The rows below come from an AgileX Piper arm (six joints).
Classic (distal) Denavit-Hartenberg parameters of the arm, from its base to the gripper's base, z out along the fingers. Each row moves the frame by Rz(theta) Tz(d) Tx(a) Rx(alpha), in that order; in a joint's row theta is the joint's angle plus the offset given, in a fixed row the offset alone. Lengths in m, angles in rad.
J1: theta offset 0; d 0.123; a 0; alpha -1.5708
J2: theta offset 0.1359; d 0; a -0.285; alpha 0
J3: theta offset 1.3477; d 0; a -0.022; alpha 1.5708
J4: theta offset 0; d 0.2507; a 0; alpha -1.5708
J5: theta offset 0; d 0; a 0; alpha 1.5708
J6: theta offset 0; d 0.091; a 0; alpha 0
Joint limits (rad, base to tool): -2.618..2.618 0..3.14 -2.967..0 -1.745..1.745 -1.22..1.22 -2.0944..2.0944
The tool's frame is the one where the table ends.
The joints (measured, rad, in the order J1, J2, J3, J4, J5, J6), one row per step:
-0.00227 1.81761 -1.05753 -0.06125 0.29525 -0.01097
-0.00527 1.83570 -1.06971 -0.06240 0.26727 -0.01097
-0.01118 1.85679 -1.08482 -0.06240 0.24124 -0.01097
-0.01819 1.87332 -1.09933 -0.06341 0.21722 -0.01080
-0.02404 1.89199 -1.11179 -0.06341 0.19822 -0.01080
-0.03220 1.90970 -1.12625 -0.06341 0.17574 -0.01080
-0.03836 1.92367 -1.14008 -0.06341 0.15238 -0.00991
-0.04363 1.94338 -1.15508 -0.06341 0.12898 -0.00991
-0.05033 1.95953 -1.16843 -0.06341 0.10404 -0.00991
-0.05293 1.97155 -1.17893 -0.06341 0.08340 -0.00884
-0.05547 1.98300 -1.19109 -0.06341 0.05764 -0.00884
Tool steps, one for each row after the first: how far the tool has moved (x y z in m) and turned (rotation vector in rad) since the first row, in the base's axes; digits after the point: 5 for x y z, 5 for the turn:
0.00557 -0.00101 -0.00205 0.00010 -0.02202 -0.00093
0.01168 -0.00314 -0.00462 0.00092 -0.04202 -0.00559
0.01721 -0.00579 -0.00579 0.00082 -0.06398 -0.01091
0.02198 -0.00805 -0.00866 0.00123 -0.07675 -0.01585
0.02727 -0.01128 -0.01049 0.00149 -0.09595 -0.02291
0.03229 -0.01378 -0.01099 0.00219 -0.11917 -0.02863
0.03771 -0.01599 -0.01351 0.00240 -0.13784 -0.03275
0.04264 -0.01882 -0.01499 0.00237 -0.15996 -0.03822
0.04657 -0.01998 -0.01582 0.00315 -0.17909 -0.04062
0.05109 -0.02114 -0.01564 0.00320 -0.20553 -0.04185

